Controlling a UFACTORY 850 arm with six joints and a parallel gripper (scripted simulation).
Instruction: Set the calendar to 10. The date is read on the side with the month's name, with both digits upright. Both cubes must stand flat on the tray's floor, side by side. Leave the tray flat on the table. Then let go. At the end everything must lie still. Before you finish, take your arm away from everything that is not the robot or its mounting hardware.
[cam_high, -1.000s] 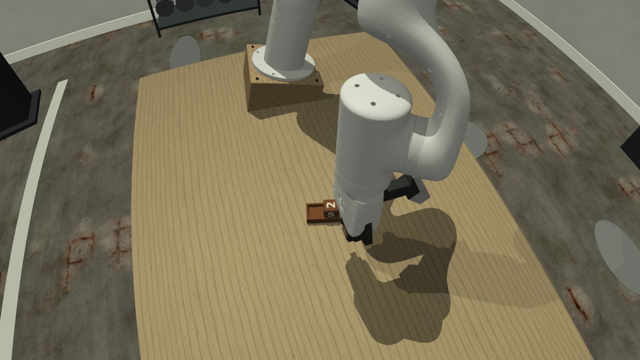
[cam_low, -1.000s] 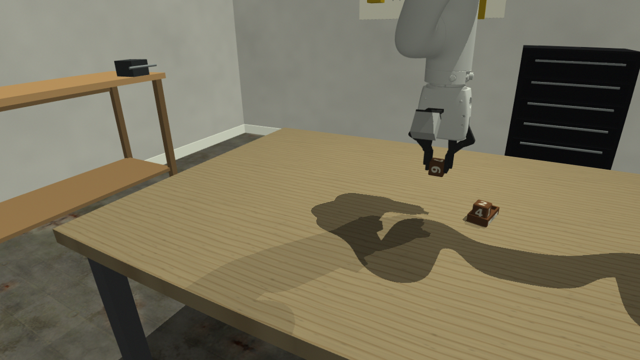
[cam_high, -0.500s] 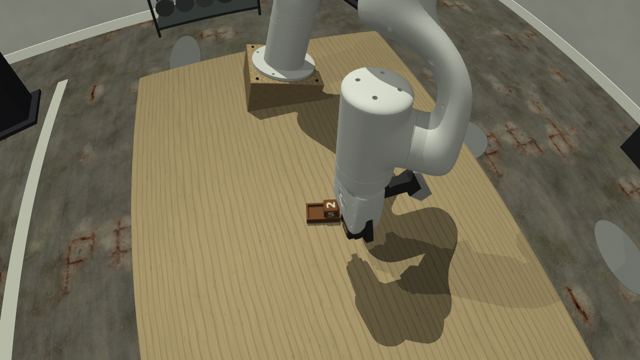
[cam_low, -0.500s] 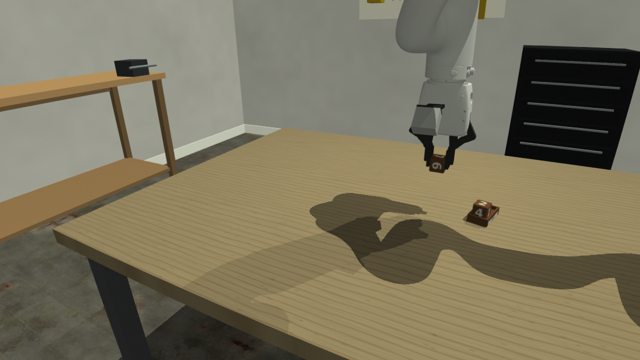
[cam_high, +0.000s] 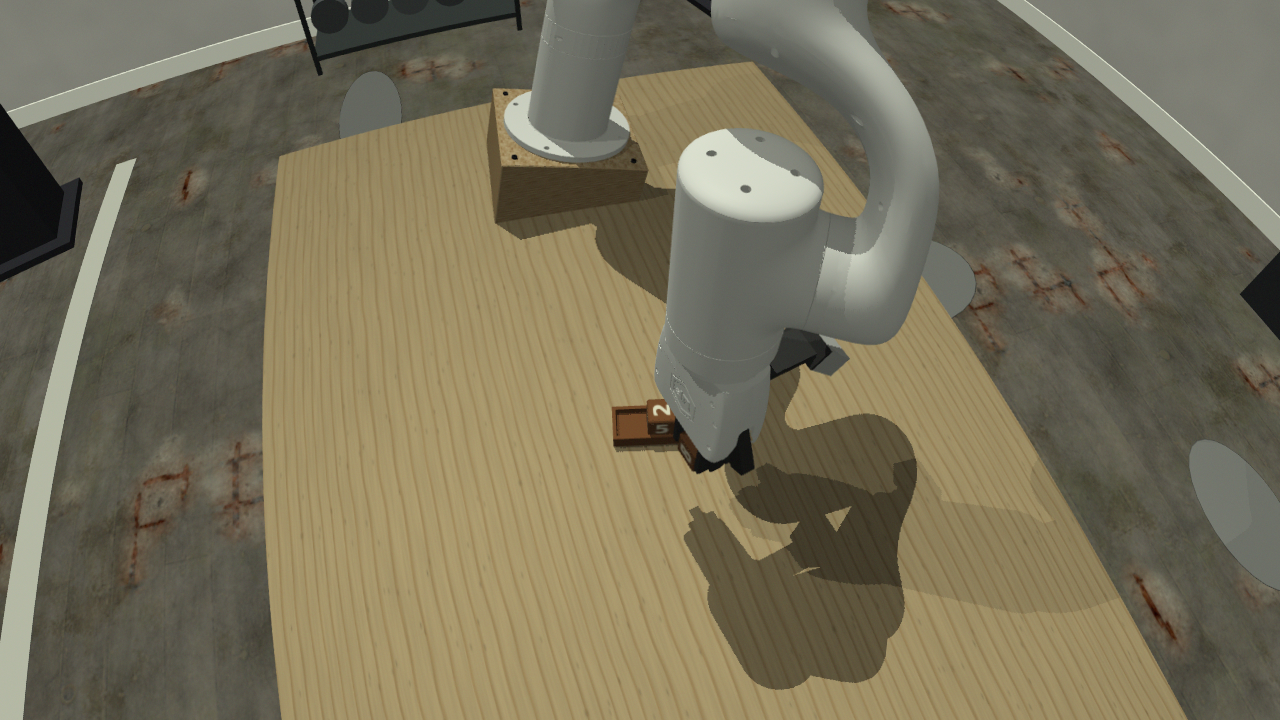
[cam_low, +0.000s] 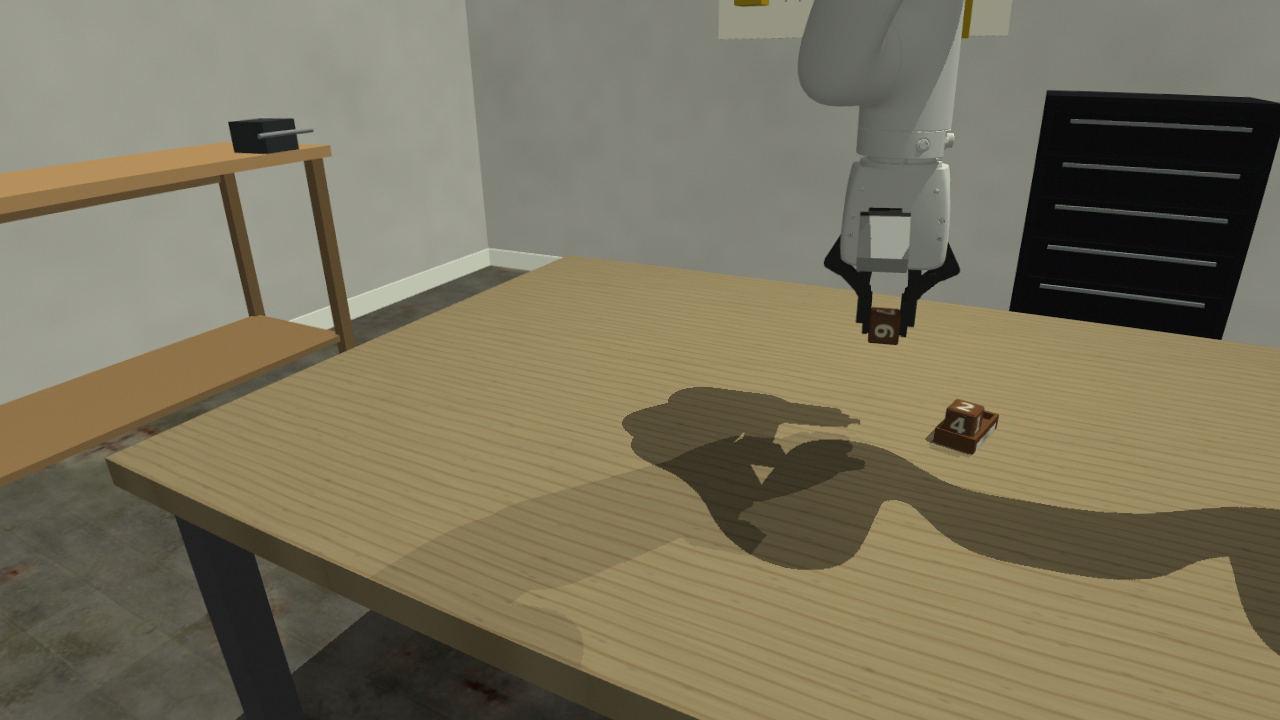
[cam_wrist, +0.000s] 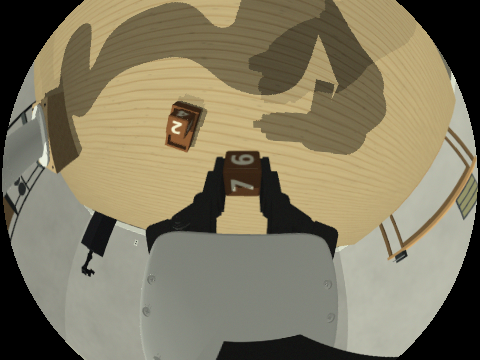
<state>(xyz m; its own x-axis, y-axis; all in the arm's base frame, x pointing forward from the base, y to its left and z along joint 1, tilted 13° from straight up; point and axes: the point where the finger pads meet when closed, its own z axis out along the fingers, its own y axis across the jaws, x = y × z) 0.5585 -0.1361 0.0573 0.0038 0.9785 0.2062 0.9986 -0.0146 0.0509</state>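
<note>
Now: hand 100 mm past the small brown tray and 120 mm above it.
</note>
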